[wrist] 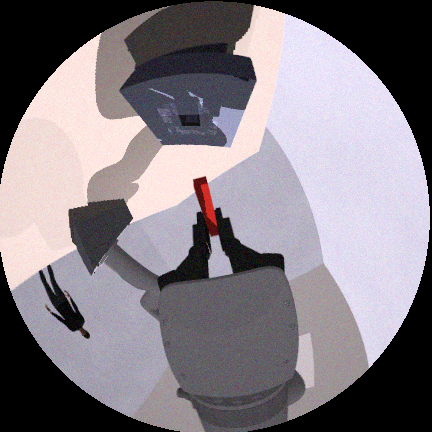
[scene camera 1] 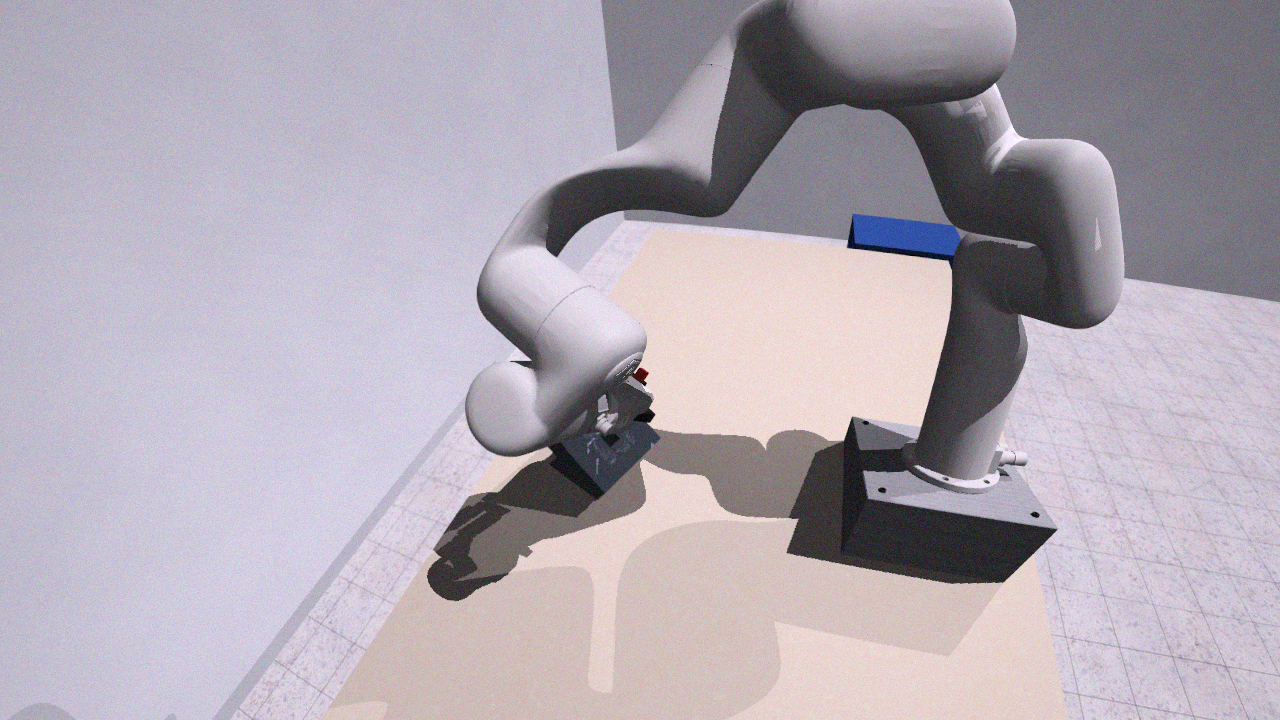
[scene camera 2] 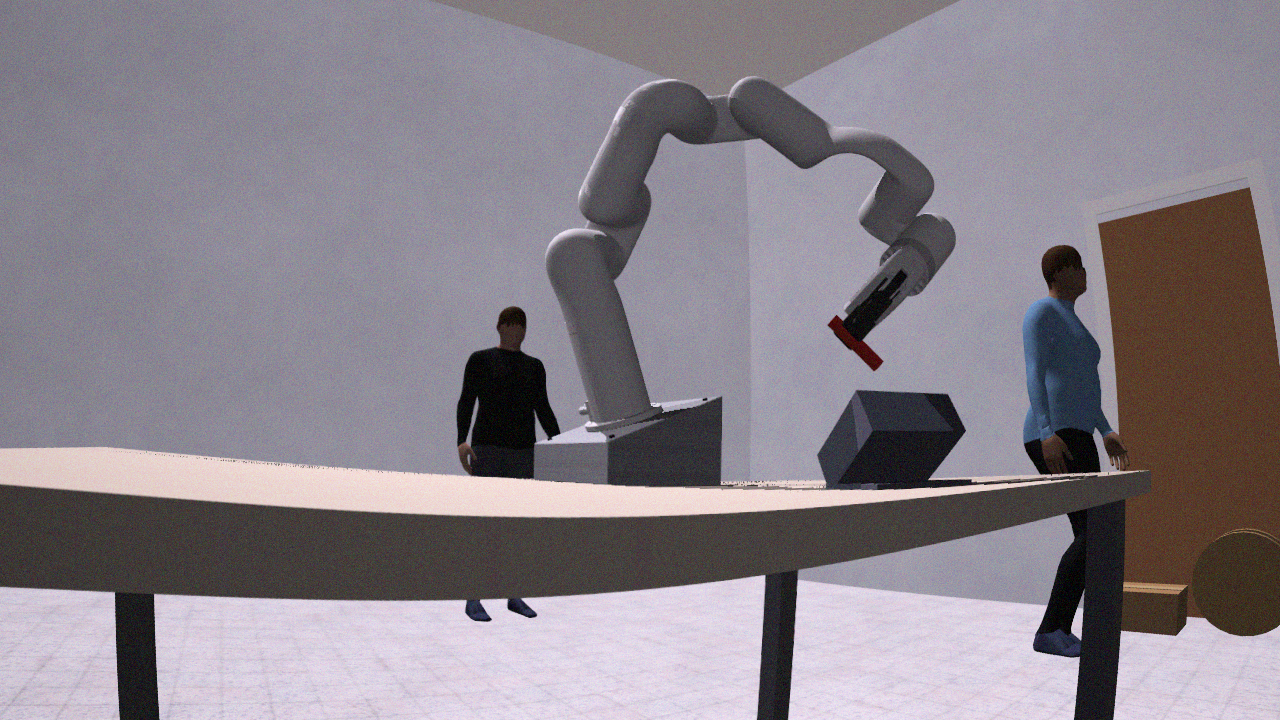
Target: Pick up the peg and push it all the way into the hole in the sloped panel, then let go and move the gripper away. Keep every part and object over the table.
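Seen in the pictures: gripper, between the fingertips: [wrist: 210, 217] [scene camera 1: 633, 386] [scene camera 2: 847, 336]; arm's base, origin of its link: [wrist: 107, 251] [scene camera 1: 948, 466] [scene camera 2: 624, 420].
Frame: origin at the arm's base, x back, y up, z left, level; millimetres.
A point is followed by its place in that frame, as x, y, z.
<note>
The peg is a red square bar [scene camera 1: 640, 374] {-419, 96, -46} [scene camera 2: 856, 342] {-440, 69, -40} [wrist: 206, 202] {-448, 61, -21}. My gripper [scene camera 2: 856, 333] {-429, 77, -43} [wrist: 210, 217] {-429, 77, -43} is shut on it near one end, and the peg slants across the black fingers. In scene camera 1 the arm hides most of the fingers. The sloped panel is the tilted face of a dark blue-grey block [scene camera 1: 617, 458] {-460, -48, -15} [scene camera 2: 904, 438] {-524, -49, -87} [wrist: 150, 107] {-464, -51, 1}. A dark square hole [wrist: 190, 120] {-473, -35, -47} shows in the middle of the panel in the wrist view. In scene camera 2 the peg is above the block, with a gap between them.
The block stands on the beige table [scene camera 1: 787, 349] {-184, -101, -358} [scene camera 2: 358, 546] {-578, -115, -666}. The arm's grey base box [scene camera 1: 939, 528] {-38, 1, 96} [scene camera 2: 662, 447] {-117, -46, -33} [wrist: 97, 225] {-124, -62, 11} stands across the table from it. A blue box [scene camera 1: 904, 236] lies at the far table edge. Two people [scene camera 2: 507, 402] [scene camera 2: 1062, 358] stand beyond the table.
</note>
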